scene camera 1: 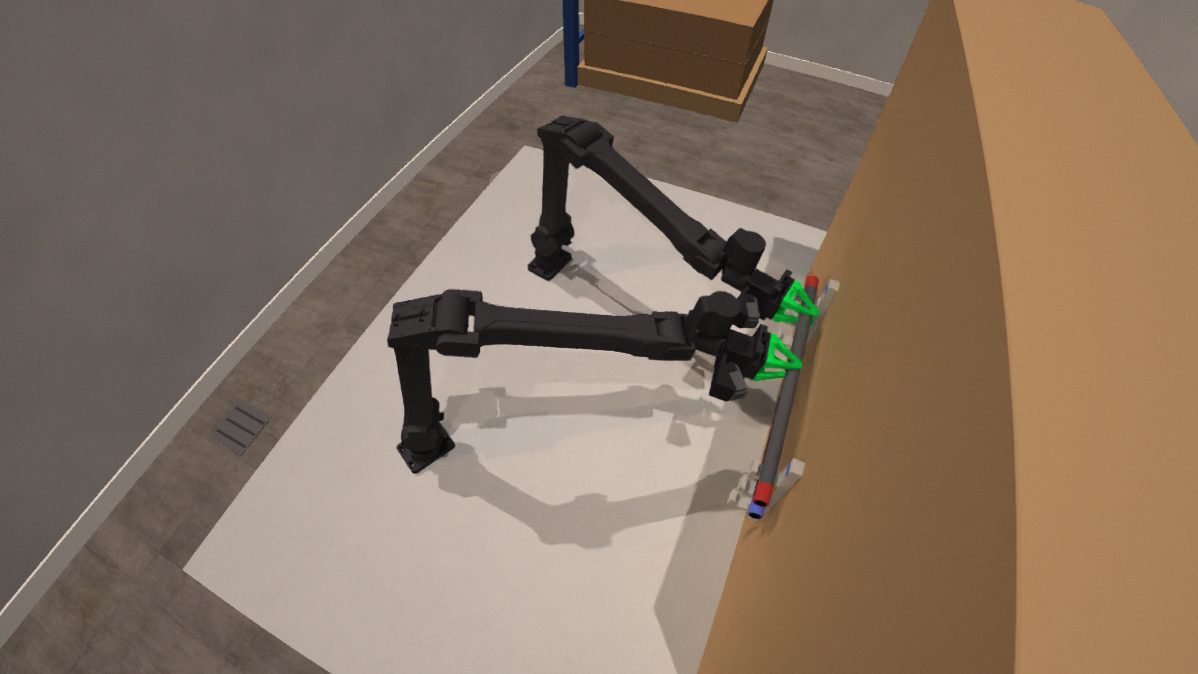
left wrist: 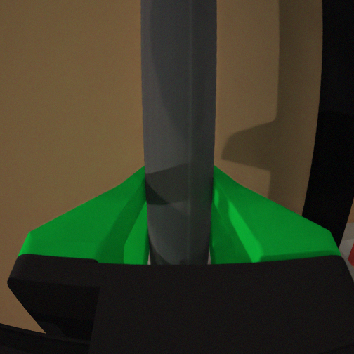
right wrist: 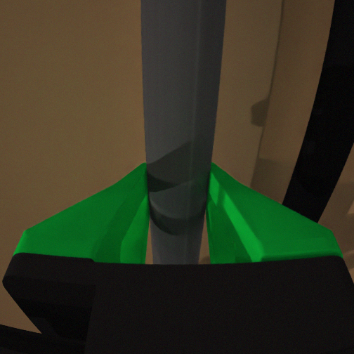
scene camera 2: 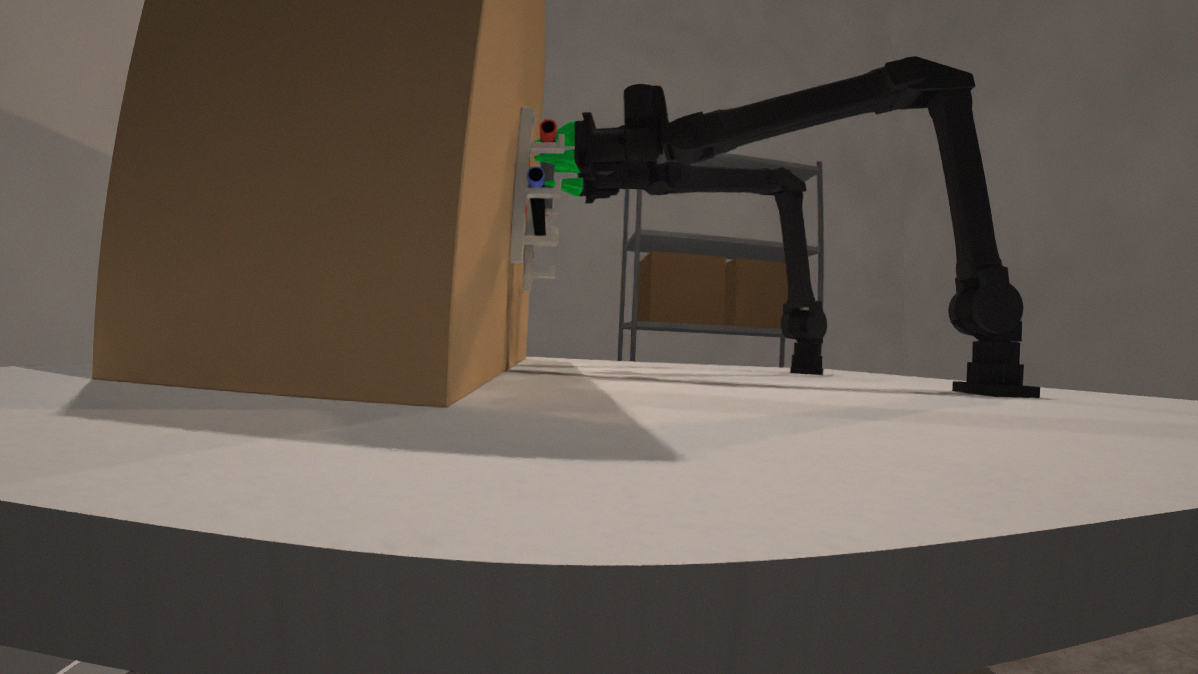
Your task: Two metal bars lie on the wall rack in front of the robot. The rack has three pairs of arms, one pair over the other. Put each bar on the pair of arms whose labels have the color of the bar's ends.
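Frame: origin at the left arm's base, x down, y back, z left, level; centimetres.
Seen in the pictures: left gripper, fingertip midpoint: [scene camera 1: 815, 318]; right gripper, fingertip midpoint: [scene camera 1: 798, 369]; left arm's base at its link origin: [scene camera 1: 549, 263] [scene camera 2: 993, 394]; right arm's base at its link origin: [scene camera 1: 426, 447] [scene camera 2: 806, 373].
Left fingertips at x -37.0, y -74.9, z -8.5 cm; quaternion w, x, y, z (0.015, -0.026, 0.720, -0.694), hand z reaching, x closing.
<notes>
Pixels of each thing's top centre, then the offset from my left fingertips to it. "spot": a spot on its surface instead. Level surfaces: height alone.
- red-ended dark bar at its top centre: [scene camera 1: 794, 371] [scene camera 2: 547, 172] dx -1.4, dy -0.7, dz -15.5 cm
- wall rack at a spot on its surface: [scene camera 2: 526, 125] [scene camera 1: 828, 290] spot: dx -1.4, dy +0.1, dz +7.4 cm
- white surface at its surface level: dx +36.9 cm
The red-ended dark bar [scene camera 1: 784, 410] [scene camera 2: 548, 128] [left wrist: 180, 100] [right wrist: 182, 85] is held level, slightly above the top arms of the wall rack [scene camera 1: 829, 299] [scene camera 2: 526, 125]. My left gripper [scene camera 1: 812, 310] [left wrist: 178, 176] is shut on it nearer its upper end in scene camera 1. My right gripper [scene camera 1: 796, 365] [right wrist: 177, 174] is shut on it nearer the middle. The blue-ended bar [scene camera 1: 755, 510] [scene camera 2: 536, 176] lies below, its near end on a middle arm in scene camera 2; the rest is mostly hidden. A small blue mark shows at the rack's lower end in scene camera 1. Other labels are not readable.
The rack is fixed to a tall tan wall block [scene camera 1: 913, 419] [scene camera 2: 293, 209]. The two grippers and wrists are close together. The arms stand on a white surface [scene camera 1: 544, 611] [scene camera 2: 753, 502]. Stacked boxes [scene camera 1: 670, 58] and a grey shelf unit [scene camera 2: 820, 251] stand in the background.
</notes>
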